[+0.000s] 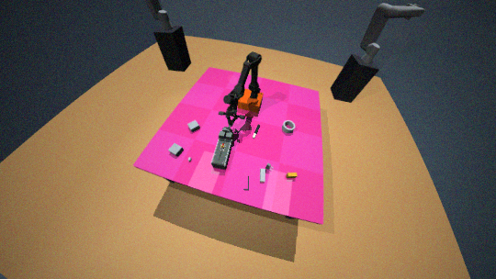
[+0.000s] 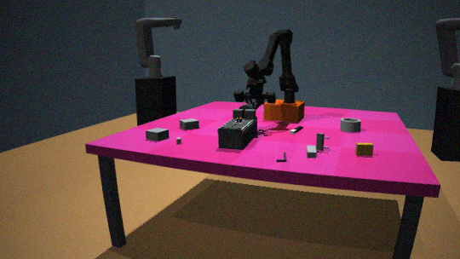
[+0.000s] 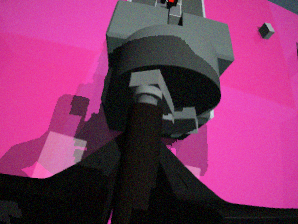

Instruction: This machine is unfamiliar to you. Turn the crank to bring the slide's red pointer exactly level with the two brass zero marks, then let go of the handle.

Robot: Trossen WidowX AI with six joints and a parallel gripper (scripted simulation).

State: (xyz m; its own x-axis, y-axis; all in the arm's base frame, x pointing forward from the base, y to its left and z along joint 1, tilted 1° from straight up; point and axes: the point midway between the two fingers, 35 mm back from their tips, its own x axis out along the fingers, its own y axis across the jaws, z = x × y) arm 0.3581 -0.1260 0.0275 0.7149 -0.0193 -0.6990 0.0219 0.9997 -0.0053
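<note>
Now: the red pointer 150 mm ahead of my gripper tip, 10 mm to the right of it and 10 mm below it. Also, from my gripper tip: small cube 270 mm ahead, 230 mm to the right, 80 mm below; black-and-white stick 50 mm behind, 190 mm to the left, 80 mm below; dark crank handle 20 mm behind, 30 mm above.
</note>
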